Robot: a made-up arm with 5 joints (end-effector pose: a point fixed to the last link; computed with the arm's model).
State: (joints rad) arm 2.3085 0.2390 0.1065 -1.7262 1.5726
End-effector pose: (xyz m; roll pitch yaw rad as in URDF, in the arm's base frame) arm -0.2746 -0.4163 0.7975 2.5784 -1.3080 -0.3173
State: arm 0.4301 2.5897 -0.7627 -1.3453 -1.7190
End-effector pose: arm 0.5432 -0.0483 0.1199 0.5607 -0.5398 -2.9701
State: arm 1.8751 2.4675 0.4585 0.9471 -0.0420
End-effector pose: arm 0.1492 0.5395 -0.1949 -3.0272 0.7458 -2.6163
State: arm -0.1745 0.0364 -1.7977 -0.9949 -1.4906
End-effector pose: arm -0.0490 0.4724 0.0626 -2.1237 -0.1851 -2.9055
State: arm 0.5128 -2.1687 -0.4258 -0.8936 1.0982
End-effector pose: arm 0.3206 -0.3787 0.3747 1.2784 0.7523 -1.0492
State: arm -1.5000 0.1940 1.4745 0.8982 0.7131
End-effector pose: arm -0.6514 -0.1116 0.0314 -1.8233 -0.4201 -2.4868
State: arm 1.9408 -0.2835 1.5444 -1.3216 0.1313
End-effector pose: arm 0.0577 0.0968 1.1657 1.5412 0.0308 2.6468
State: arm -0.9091 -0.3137 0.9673 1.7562 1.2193
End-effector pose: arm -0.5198 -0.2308 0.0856 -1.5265 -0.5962 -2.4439
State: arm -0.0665 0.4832 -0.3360 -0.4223 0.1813
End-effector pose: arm 0.1927 0.8637 0.3083 -0.5764 -0.0762 -0.3631
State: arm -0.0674 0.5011 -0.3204 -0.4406 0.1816
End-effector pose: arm 0.2015 0.8607 0.3005 -0.5889 -0.1063 -0.3688
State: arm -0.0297 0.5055 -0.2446 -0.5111 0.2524
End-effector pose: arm 0.2715 0.8351 0.3190 -0.5765 -0.2655 -0.3933
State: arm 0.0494 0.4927 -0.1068 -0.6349 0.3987
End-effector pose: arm 0.3955 0.7741 0.3822 -0.5403 -0.5574 -0.4570
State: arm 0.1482 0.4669 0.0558 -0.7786 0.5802
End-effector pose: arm 0.5187 0.6802 0.4867 -0.4766 -0.8991 -0.5849
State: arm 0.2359 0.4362 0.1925 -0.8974 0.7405
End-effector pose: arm 0.5936 0.5828 0.5938 -0.3407 -1.1779 -0.8039
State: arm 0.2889 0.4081 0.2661 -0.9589 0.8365
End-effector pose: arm 0.6213 0.5190 0.6600 -0.1213 -1.3169 -1.0825
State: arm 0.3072 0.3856 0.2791 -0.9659 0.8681
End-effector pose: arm 0.6271 0.4961 0.6794 -0.0171 -1.3399 -1.2025
